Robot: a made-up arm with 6 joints. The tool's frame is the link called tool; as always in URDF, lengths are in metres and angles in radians. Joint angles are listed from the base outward.
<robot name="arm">
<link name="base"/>
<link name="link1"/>
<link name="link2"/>
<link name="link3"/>
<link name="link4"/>
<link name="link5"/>
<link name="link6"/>
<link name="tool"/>
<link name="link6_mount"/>
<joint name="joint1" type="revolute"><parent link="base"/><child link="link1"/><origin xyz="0.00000 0.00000 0.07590" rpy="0.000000 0.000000 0.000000"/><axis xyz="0 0 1"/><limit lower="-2.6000" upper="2.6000"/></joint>
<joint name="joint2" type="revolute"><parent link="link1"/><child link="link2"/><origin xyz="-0.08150 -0.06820 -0.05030" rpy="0.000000 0.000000 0.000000"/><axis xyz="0 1 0"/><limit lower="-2.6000" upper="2.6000"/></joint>
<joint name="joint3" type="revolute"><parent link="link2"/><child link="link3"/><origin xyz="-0.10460 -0.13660 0.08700" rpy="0.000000 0.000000 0.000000"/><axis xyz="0 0 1"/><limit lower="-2.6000" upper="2.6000"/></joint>
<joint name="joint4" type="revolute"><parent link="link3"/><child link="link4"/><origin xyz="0.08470 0.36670 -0.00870" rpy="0.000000 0.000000 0.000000"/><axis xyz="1 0 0"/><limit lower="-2.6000" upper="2.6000"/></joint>
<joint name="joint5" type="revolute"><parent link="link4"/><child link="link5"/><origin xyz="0.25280 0.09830 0.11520" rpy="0.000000 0.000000 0.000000"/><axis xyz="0 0 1"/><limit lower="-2.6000" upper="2.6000"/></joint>
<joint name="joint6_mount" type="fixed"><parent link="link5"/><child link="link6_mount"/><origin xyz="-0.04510 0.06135 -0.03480" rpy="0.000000 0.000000 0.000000"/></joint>
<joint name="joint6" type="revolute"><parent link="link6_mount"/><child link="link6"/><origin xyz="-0.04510 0.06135 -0.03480" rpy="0.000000 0.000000 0.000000"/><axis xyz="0 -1 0"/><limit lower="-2.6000" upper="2.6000"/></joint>
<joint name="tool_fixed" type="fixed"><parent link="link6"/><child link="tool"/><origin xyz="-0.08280 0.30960 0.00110" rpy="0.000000 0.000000 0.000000"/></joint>
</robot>
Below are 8 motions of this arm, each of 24 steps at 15 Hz.
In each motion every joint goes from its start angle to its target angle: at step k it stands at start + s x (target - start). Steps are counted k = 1, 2, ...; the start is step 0. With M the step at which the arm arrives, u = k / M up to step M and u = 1 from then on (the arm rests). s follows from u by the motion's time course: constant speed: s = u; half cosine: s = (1 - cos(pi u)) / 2; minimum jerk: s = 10 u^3 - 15 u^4 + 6 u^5.
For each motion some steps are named. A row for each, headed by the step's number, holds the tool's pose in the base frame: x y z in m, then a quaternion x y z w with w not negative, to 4 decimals.
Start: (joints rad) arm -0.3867 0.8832 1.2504 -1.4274 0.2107 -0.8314
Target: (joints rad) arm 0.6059 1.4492 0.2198 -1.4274 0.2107 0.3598
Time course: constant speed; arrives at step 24
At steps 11, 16, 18, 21, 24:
11: -0.6181 0.1706 0.2277 -0.4325 0.2827 0.6083 0.6025
16: -0.5946 0.0890 0.1887 -0.4058 0.2785 0.6839 0.5385
18: -0.5854 0.0532 0.1685 -0.3971 0.2782 0.7101 0.5106
21: -0.5704 -0.0055 0.1349 -0.3862 0.2787 0.7451 0.4668
24: -0.5513 -0.0708 0.0989 -0.3784 0.2800 0.7753 0.4210

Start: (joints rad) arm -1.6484 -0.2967 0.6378 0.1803 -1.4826 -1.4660
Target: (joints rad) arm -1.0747 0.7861 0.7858 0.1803 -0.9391 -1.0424
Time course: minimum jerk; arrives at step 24
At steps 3, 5, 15, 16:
3: 0.7098 -0.0512 0.3066 0.6476 0.1442 -0.6757 0.3212
5: 0.7204 -0.0291 0.2999 0.6428 0.1774 -0.6696 0.3272
15: 0.7276 0.3217 0.3224 0.5321 0.5647 -0.4717 0.4189
16: 0.7154 0.3507 0.3362 0.5196 0.5943 -0.4424 0.4256

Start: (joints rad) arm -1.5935 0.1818 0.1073 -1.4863 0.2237 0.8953
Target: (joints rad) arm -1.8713 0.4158 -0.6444 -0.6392 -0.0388 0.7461
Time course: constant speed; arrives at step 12
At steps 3, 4, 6, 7, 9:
3: 0.2909 0.0926 -0.3842 -0.4591 0.2413 -0.3556 0.7775
4: 0.3120 0.0478 -0.3882 -0.4398 0.2494 -0.4121 0.7580
6: 0.3341 -0.0538 -0.3956 -0.4015 0.2659 -0.5202 0.7053
7: 0.3336 -0.1089 -0.3992 -0.3827 0.2741 -0.5712 0.6724
9: 0.3073 -0.2222 -0.4067 -0.3464 0.2897 -0.6653 0.5945

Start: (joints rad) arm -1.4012 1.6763 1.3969 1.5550 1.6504 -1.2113
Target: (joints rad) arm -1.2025 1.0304 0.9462 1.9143 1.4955 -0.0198
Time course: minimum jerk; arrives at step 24
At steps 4, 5, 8, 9, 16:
4: -0.2430 -0.0148 0.3829 0.6675 -0.5254 0.3345 0.4082
5: -0.2413 -0.0072 0.3862 0.6754 -0.5254 0.3235 0.4039
8: -0.2334 0.0315 0.4008 0.7098 -0.5275 0.2650 0.3844
9: -0.2300 0.0492 0.4063 0.7222 -0.5295 0.2371 0.3766
16: -0.2039 0.1857 0.4220 0.7515 -0.5780 0.0056 0.3180

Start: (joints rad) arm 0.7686 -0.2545 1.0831 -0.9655 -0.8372 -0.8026
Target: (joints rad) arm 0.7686 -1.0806 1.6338 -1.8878 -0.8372 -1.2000
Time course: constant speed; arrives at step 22
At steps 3, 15, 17, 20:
3: -0.7309 0.1107 -0.4478 -0.2044 -0.3184 0.3003 0.8756
15: -0.3862 0.2067 -0.6266 -0.1091 -0.6505 0.1738 0.7312
17: -0.3287 0.2320 -0.6251 -0.0859 -0.6967 0.1479 0.6967
20: -0.2493 0.2698 -0.6081 -0.0479 -0.7596 0.1088 0.6395

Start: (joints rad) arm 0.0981 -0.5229 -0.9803 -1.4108 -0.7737 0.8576
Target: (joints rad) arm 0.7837 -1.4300 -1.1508 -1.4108 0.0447 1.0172
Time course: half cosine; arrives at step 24
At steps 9, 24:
9: 0.6690 -0.1544 0.0564 -0.5997 -0.3991 -0.4205 0.5516
24: 0.4289 0.1470 0.3194 -0.2238 -0.6173 -0.2481 0.7123

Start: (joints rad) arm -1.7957 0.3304 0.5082 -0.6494 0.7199 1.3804
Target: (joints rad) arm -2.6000 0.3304 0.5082 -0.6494 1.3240 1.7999
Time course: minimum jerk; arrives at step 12
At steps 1, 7, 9, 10, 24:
1: 0.4428 0.4561 0.0124 -0.1533 -0.3843 -0.1657 0.8952
7: 0.4989 0.2396 0.0899 -0.1358 -0.5052 -0.2742 0.8070
9: 0.4921 0.1592 0.1183 -0.1403 -0.5544 -0.3129 0.7583
10: 0.4875 0.1375 0.1260 -0.1428 -0.5682 -0.3232 0.7432
24: 0.4847 0.1264 0.1301 -0.1443 -0.5754 -0.3284 0.7350

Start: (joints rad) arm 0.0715 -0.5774 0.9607 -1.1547 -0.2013 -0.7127
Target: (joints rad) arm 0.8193 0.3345 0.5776 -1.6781 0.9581 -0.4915
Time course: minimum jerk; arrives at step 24
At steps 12, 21, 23, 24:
12: -0.5221 -0.0327 -0.3700 -0.7308 -0.1356 0.2993 0.5983
21: -0.4410 -0.3234 0.0176 -0.8285 -0.0136 0.5205 0.2062
23: -0.4350 -0.3265 0.0309 -0.8296 -0.0096 0.5245 0.1912
24: -0.4347 -0.3266 0.0315 -0.8296 -0.0094 0.5247 0.1906

